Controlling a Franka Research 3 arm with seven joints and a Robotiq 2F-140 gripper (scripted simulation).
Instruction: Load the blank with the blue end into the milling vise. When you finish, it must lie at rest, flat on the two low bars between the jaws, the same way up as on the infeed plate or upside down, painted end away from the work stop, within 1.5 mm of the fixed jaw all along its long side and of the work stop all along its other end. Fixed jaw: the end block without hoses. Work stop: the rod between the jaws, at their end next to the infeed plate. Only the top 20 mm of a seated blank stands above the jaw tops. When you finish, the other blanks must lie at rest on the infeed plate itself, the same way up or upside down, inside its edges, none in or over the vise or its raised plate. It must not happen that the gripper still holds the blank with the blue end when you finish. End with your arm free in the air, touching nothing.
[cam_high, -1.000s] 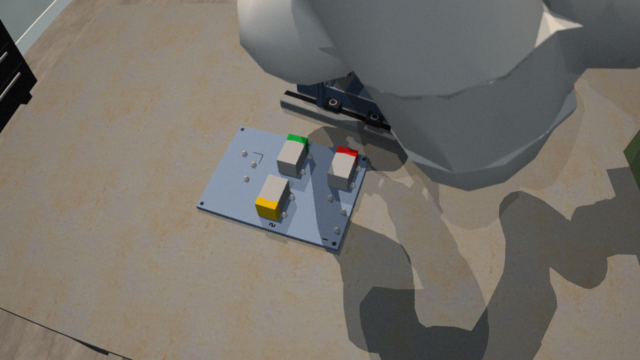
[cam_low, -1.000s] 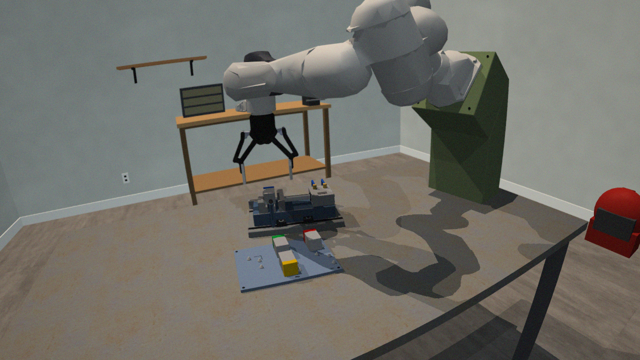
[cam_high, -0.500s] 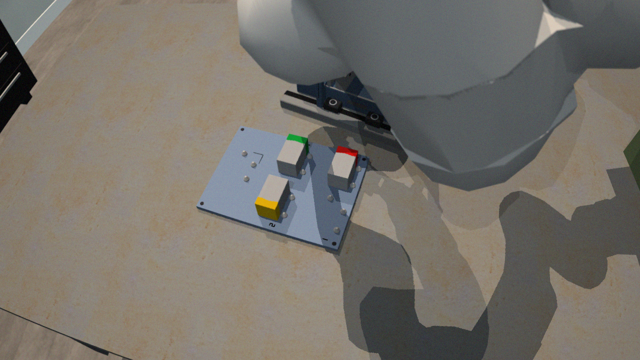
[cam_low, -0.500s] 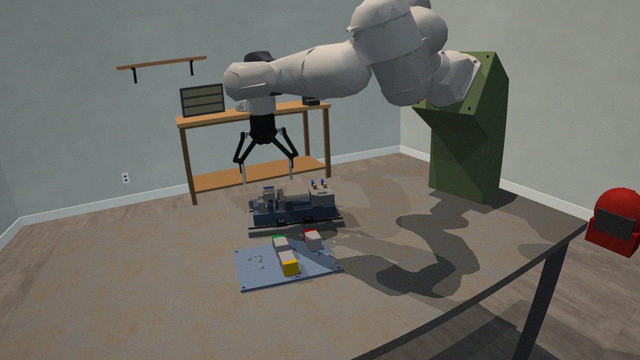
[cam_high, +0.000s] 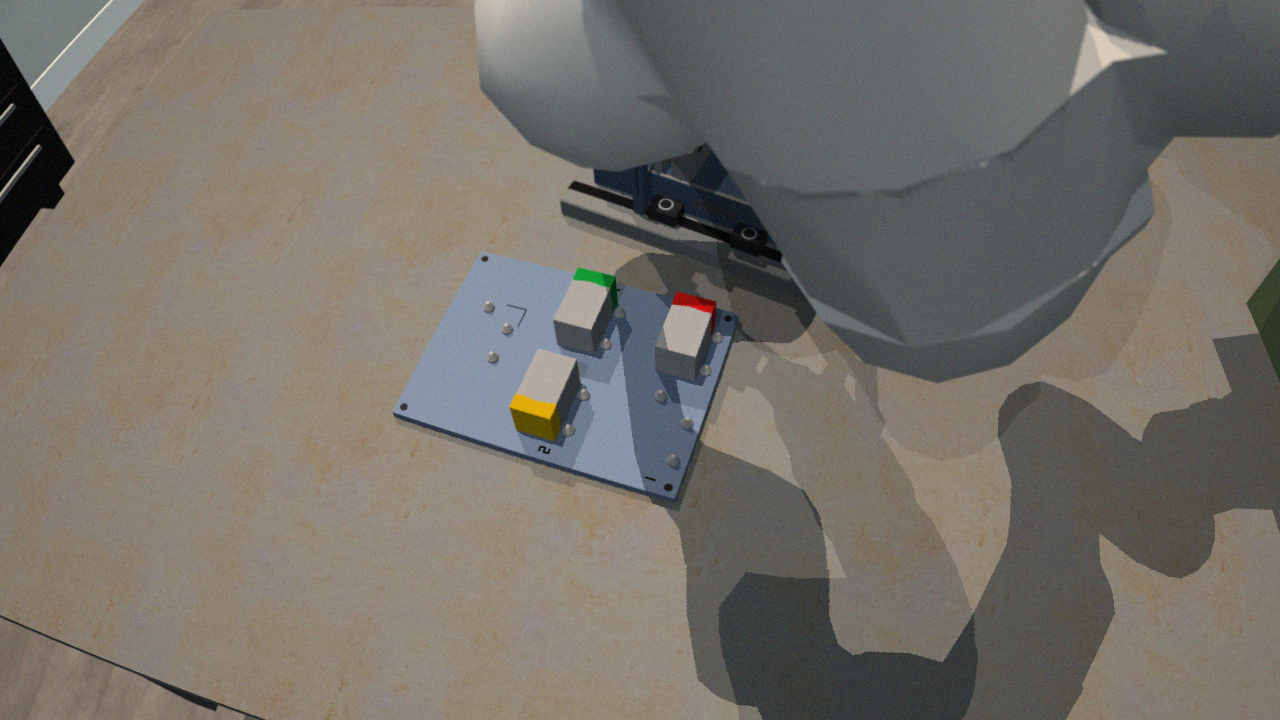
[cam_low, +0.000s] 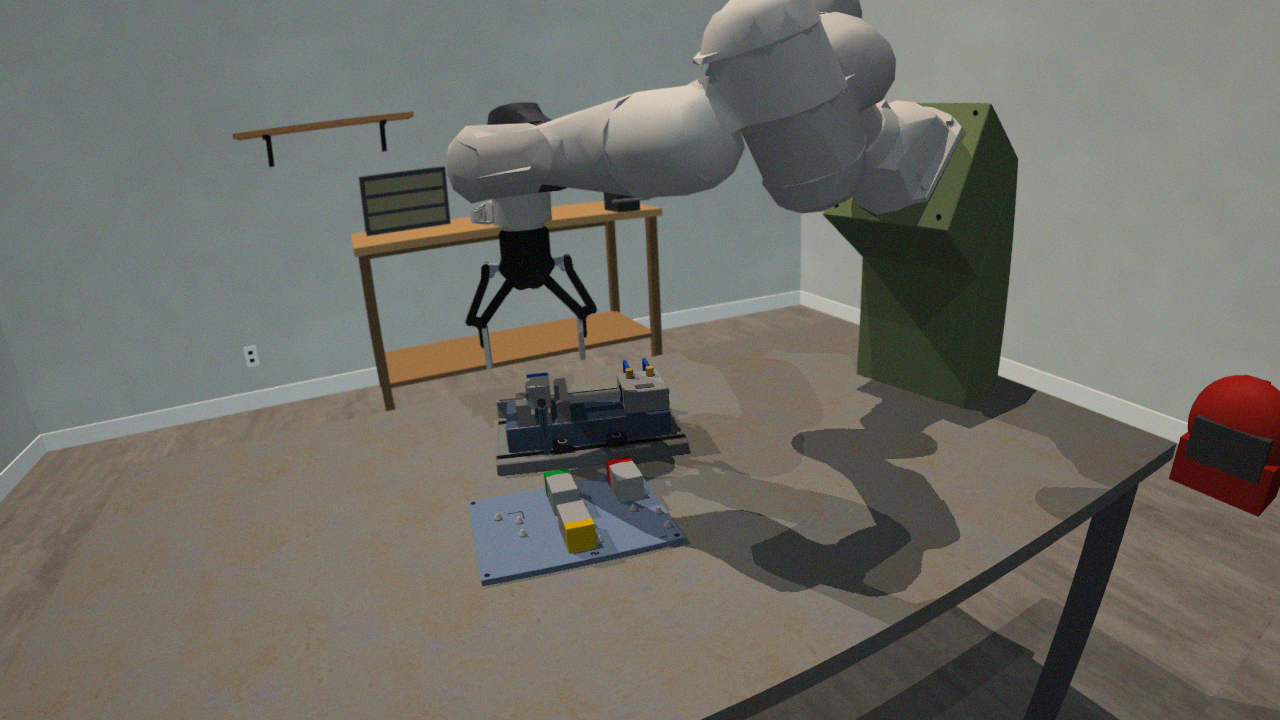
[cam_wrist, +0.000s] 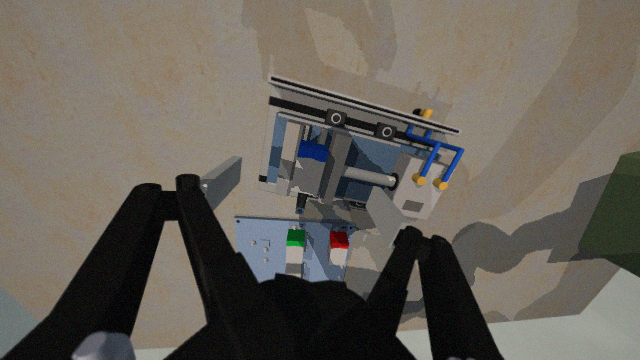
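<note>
The blue-ended blank lies 60 mm below my hand. The rest, counted from my hand: fixed jaw: 30 mm ahead, 80 mm below; then grey rod: 90 mm behind, 10 mm to the right, 80 mm below; then work stop: 40 mm to the left, 70 mm below.
</note>
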